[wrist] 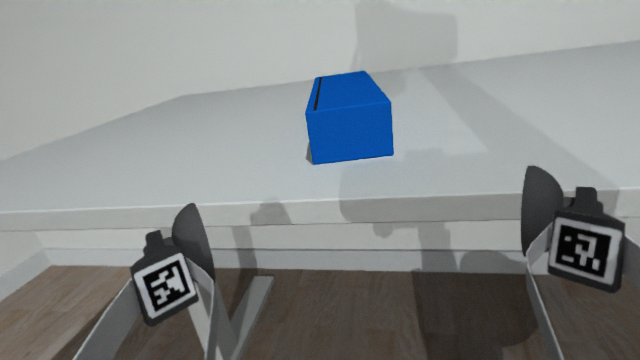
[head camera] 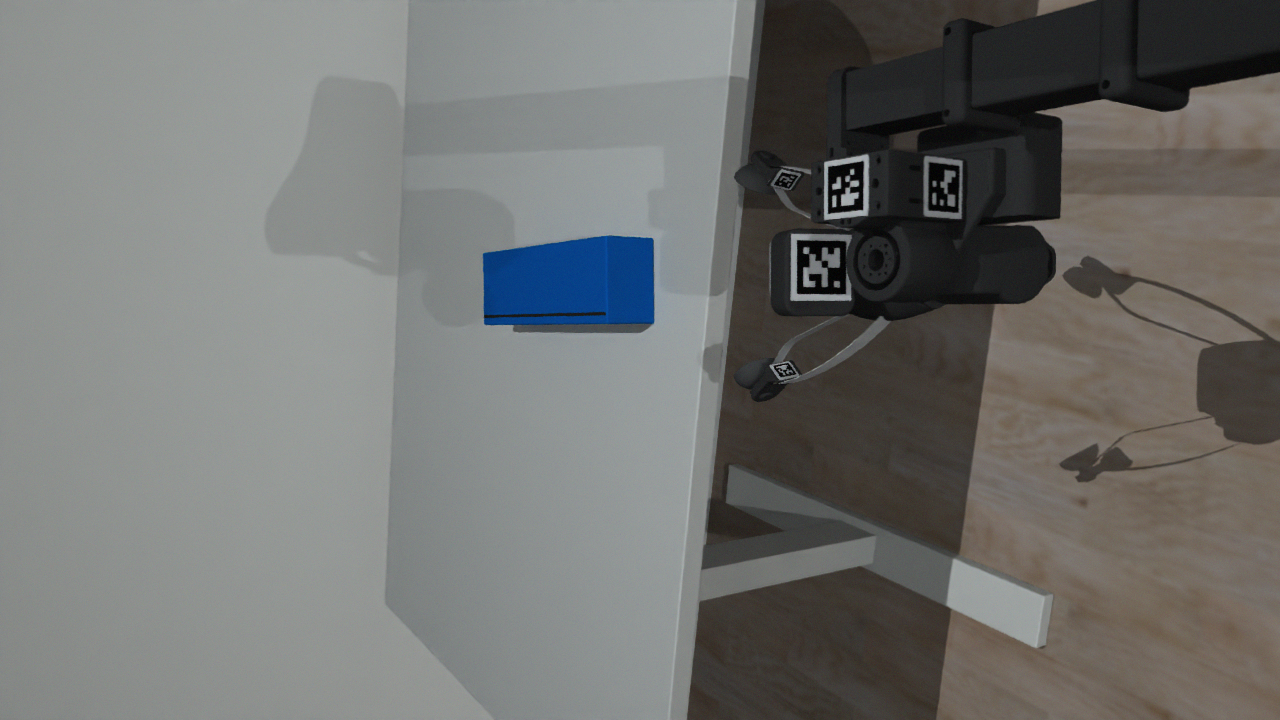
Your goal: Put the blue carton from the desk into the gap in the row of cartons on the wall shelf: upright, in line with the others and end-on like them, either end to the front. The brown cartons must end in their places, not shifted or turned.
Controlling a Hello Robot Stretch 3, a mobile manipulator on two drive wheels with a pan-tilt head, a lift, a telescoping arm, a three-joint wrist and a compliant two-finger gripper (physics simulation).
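Observation:
The blue carton (head camera: 565, 282) (wrist: 351, 131) stands on the white desk (head camera: 546, 501) (wrist: 125, 170), one end toward the desk's front edge. A thin black line runs along one long edge of its top. My gripper (head camera: 760, 277) (wrist: 356, 215) is open, its fingertips wide apart with nothing between them. It is in front of the desk's front edge, apart from the carton; in the wrist view the carton appears beyond and above the space between the fingers. The wall shelf, its gap and the brown cartons do not show in these views.
The wall (head camera: 196, 447) (wrist: 175, 45) rises behind the desk. The desk's front edge (head camera: 707, 429) (wrist: 310, 212) lies between the fingers and the carton. A pale desk leg and foot (head camera: 993, 600) stand on the wooden floor (head camera: 1118, 555). Shadows of the arm fall across desk and wall.

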